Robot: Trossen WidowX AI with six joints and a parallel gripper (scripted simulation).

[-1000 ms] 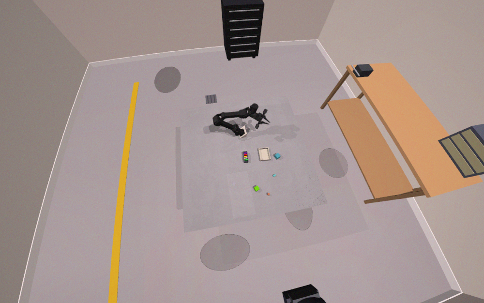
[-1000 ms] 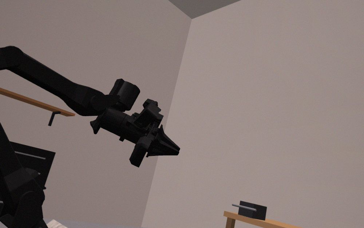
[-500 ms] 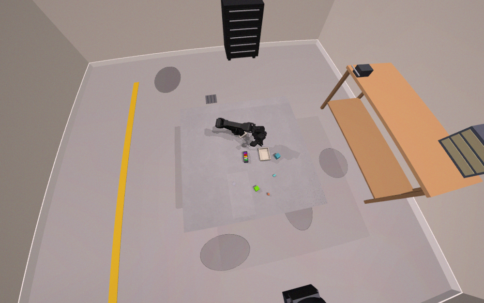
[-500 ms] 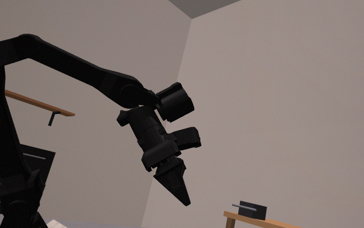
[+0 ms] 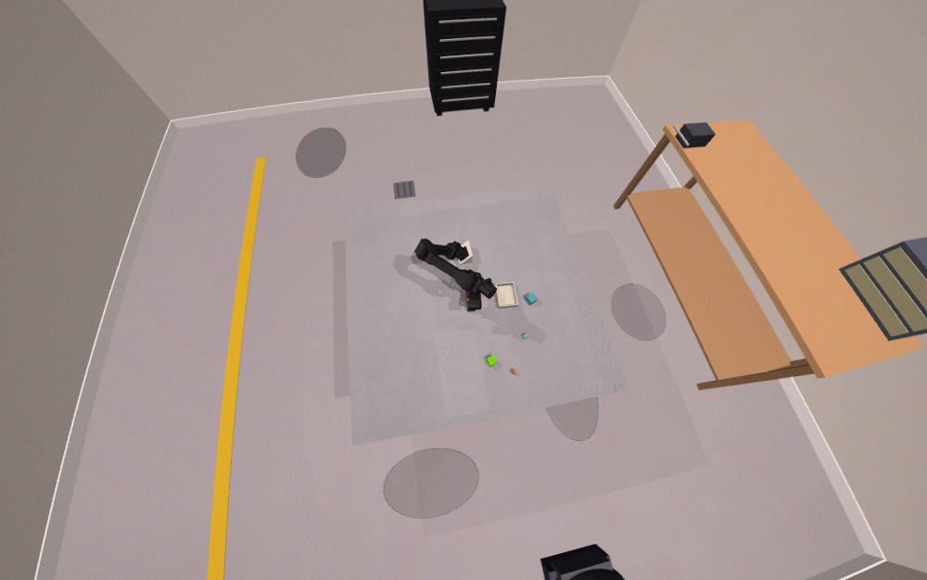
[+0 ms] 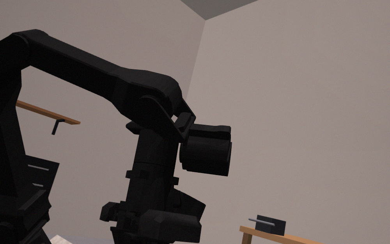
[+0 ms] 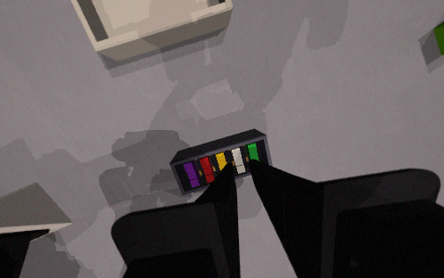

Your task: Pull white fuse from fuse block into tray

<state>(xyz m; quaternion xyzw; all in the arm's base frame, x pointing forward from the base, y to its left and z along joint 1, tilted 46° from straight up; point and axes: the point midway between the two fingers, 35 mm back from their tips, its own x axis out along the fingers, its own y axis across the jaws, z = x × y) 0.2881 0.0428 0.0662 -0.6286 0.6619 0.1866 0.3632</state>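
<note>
Now: gripper tip 20 mm to the left of the white fuse and 60 mm above it. The rest, counted from my gripper tip: yellow fuse (20 mm behind, 10 mm to the right, 60 mm below); then red fuse (30 mm behind, 10 mm to the right, 60 mm below); then green fuse (20 mm ahead, 20 mm to the right, 60 mm below).
</note>
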